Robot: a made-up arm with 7 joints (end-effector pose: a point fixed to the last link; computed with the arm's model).
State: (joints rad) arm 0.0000 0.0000 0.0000 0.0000 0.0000 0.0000 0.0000
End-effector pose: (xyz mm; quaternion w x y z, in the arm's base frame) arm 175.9 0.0 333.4 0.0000 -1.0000 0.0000 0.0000
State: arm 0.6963 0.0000 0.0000 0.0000 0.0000 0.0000 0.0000
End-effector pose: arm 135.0 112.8 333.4 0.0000 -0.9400 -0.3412 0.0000
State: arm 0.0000 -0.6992 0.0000 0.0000 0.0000 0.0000 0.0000
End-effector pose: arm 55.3 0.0 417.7 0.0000 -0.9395 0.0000 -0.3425
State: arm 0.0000 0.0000 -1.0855 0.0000 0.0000 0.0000 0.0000
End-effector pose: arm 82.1 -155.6 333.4 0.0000 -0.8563 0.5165 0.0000
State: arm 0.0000 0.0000 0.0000 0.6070 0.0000 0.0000 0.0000
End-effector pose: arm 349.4 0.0 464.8 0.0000 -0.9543 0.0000 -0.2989
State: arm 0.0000 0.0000 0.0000 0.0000 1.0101 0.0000 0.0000
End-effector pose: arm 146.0 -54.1 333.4 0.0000 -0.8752 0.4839 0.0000
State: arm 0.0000 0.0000 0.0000 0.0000 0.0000 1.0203 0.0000
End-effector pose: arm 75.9 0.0 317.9 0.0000 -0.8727 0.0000 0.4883
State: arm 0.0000 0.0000 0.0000 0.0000 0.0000 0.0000 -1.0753
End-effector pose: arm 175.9 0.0 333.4 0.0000 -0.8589 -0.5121 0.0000
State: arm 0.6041 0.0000 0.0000 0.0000 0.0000 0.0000 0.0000
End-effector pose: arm 144.8 99.9 333.4 0.0000 -0.9547 -0.2975 0.0000
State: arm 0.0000 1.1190 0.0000 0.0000 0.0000 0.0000 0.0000
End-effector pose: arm 187.7 0.0 105.7 0.0000 -0.8475 0.0000 0.5308
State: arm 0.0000 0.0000 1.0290 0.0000 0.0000 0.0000 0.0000
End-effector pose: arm 90.7 150.7 333.4 0.0000 -0.8705 -0.4921 0.0000
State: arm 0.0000 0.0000 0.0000 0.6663 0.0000 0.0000 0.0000
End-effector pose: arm 361.4 0.0 482.7 0.0000 -0.9450 0.0000 -0.3270
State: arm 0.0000 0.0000 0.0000 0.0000 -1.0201 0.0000 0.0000
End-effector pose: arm 145.4 54.5 333.4 0.0000 -0.8727 -0.4882 0.0000
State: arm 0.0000 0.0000 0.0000 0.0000 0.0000 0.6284 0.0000
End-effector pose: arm 115.7 0.0 311.4 0.0000 -0.9510 0.0000 0.3091
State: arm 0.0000 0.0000 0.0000 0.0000 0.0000 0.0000 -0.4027
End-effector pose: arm 175.9 0.0 333.4 0.0000 -0.9798 -0.2000 0.0000
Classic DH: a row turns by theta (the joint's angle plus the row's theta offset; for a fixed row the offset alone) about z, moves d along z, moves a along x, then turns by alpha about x. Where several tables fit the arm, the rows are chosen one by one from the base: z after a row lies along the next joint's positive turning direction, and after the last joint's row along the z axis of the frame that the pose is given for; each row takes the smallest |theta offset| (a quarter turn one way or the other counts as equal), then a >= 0, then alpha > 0; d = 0 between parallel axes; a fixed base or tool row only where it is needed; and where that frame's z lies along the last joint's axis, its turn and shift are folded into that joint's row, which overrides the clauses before.
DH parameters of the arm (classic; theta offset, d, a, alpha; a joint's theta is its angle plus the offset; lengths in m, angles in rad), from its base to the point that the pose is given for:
joint 1: 0 0.2101 0 -1.5708
joint 2: 0 0 0 1.5708
joint 3: 0 0.466 0.0529 1.5708
joint 4: 0 0 0.0591 1.5708
joint 5: 0 0.2611 0 1.5708
joint 6: 0 0 0.0639 -1.5708
joint 7: 0 0.0816 0 0

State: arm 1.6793 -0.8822 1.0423 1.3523 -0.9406 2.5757 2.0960
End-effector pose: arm -175.2 -212.1 635.4 0.2918 -0.7201 0.2252 -0.5879
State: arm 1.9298 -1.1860 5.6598 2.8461 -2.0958 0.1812 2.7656
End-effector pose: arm 283.8 -649.6 630.1 0.7365 0.2207 0.4865 -0.4150
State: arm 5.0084 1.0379 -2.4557 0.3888 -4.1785 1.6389 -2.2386
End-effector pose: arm -188.9 -160.5 455.6 0.6890 0.3678 -0.6214 0.0619
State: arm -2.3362 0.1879 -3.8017 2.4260 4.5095 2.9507 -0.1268
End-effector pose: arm 46.7 -147.6 868.7 0.2526 0.7295 -0.6162 -0.1557
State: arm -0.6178 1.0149 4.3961 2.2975 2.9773 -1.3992 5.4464
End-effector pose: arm 242.0 -436.8 591.5 0.5302 -0.3927 -0.5834 0.4737
